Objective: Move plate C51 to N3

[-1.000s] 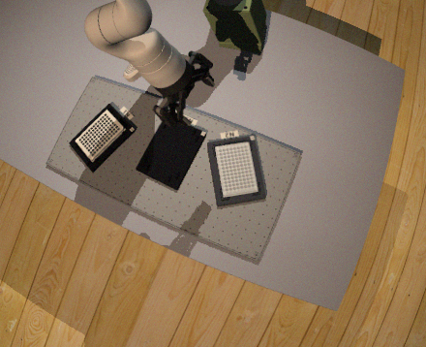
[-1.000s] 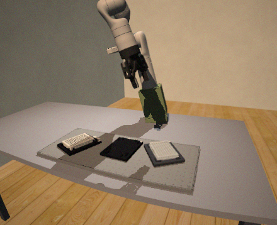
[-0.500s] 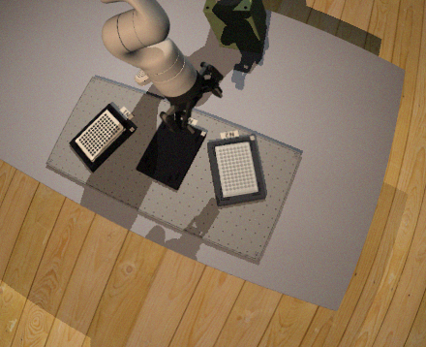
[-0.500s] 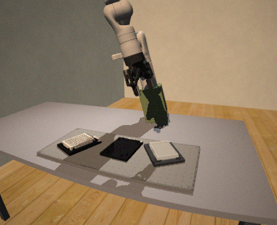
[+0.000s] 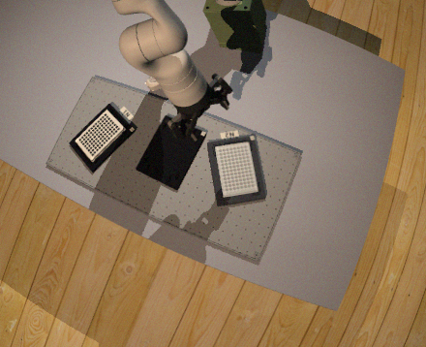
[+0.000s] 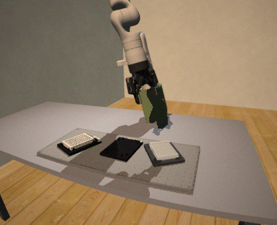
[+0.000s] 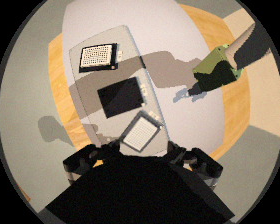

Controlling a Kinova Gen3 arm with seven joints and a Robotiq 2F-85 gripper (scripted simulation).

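Right now my hand is 10 mm short of the plate, 70 mm to the right of it and 200 mm above it. Round my hand: plate nest N2: 10 mm ahead, 70 mm to the left, 210 mm below; landing nest N3: 40 mm ahead, 100 mm to the right, 210 mm below; A1 corner mark: 40 mm behind, 40 mm to the right, 210 mm below.
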